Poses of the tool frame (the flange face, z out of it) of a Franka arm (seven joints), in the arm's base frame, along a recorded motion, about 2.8 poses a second.
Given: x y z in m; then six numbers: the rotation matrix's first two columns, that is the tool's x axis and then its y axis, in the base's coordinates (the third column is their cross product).
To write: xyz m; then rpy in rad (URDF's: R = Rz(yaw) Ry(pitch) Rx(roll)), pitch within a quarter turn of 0, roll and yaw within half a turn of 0. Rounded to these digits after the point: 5 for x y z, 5 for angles.
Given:
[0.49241 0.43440 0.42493 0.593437 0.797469 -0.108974 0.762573 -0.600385 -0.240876]
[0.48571 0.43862 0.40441 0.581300 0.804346 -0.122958 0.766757 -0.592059 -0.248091]
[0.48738 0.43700 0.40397 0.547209 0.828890 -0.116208 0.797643 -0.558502 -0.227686]
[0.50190 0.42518 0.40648 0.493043 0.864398 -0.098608 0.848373 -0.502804 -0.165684]
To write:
[0.49241 0.43440 0.42493 -2.89684 0.10919 0.93105]
[0.48571 0.43862 0.40441 -2.88892 0.12327 0.94500]
[0.48738 0.43700 0.40397 -2.91030 0.11647 0.98730]
[0.50190 0.42518 0.40648 -2.97432 0.09877 1.05243]

